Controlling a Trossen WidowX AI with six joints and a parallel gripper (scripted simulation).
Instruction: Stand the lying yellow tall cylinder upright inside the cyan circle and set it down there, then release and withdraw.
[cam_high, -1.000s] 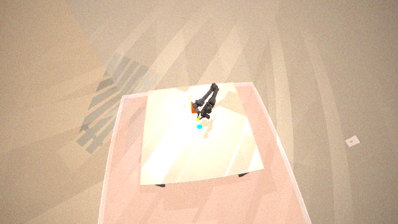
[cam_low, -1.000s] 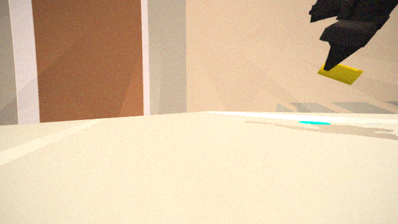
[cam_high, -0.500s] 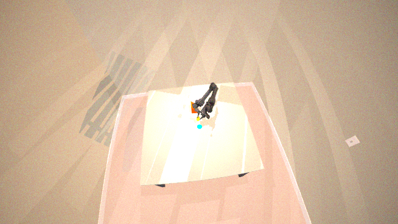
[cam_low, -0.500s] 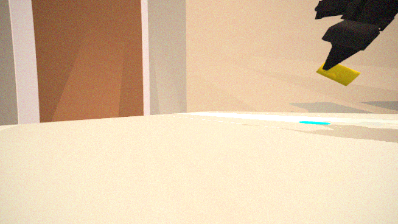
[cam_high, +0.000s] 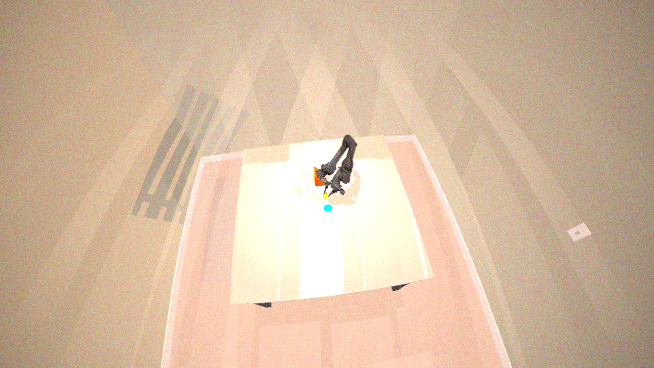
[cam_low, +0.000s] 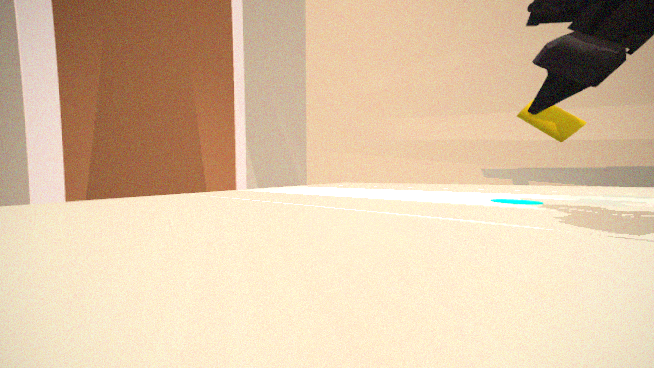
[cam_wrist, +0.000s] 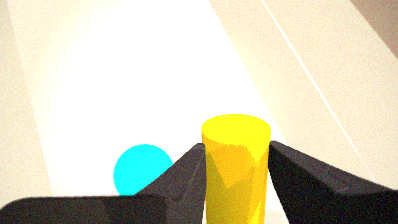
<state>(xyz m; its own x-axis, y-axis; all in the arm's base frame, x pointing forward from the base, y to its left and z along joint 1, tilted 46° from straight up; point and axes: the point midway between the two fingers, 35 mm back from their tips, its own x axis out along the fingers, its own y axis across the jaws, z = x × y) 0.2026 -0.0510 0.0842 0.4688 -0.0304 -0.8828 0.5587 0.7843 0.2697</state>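
My gripper tip is 20 mm short of the cyan circle, 10 mm to the right of it and 140 mm above it. The rest, counted from my gripper tip: yellow cylinder (10 mm behind, 20 mm below).
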